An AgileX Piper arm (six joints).
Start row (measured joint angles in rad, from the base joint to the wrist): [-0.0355 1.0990 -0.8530 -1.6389 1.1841 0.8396]
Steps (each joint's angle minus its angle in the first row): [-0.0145 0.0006 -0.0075 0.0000 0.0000 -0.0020]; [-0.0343 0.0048 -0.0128 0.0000 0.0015 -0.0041]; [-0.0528 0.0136 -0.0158 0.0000 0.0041 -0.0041]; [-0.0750 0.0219 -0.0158 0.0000 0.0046 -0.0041]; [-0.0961 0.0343 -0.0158 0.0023 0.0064 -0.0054]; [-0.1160 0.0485 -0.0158 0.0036 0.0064 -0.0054]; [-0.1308 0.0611 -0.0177 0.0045 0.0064 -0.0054]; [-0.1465 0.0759 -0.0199 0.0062 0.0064 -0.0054]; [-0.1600 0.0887 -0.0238 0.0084 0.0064 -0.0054]
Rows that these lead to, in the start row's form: [-0.0500 1.0996 -0.8605 -1.6389 1.1841 0.8376]; [-0.0698 1.1038 -0.8658 -1.6389 1.1856 0.8355]; [-0.0883 1.1126 -0.8688 -1.6389 1.1882 0.8355]; [-0.1105 1.1209 -0.8688 -1.6389 1.1887 0.8355]; [-0.1316 1.1333 -0.8688 -1.6366 1.1905 0.8342]; [-0.1515 1.1475 -0.8688 -1.6353 1.1905 0.8342]; [-0.1663 1.1601 -0.8707 -1.6344 1.1905 0.8342]; [-0.1820 1.1749 -0.8729 -1.6327 1.1905 0.8342]; [-0.1955 1.1877 -0.8768 -1.6305 1.1905 0.8342]
